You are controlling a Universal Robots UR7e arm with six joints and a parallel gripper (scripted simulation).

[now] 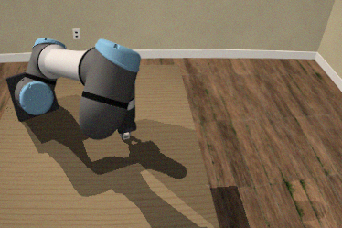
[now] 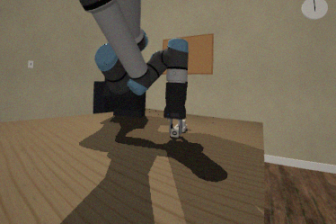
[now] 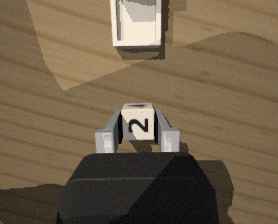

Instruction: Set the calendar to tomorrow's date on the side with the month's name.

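Right now my hand is 10 mm above the white digit cube. From my hand the other things lie so: white tray (110 mm to the left, 20 mm below, 20 mm behind).
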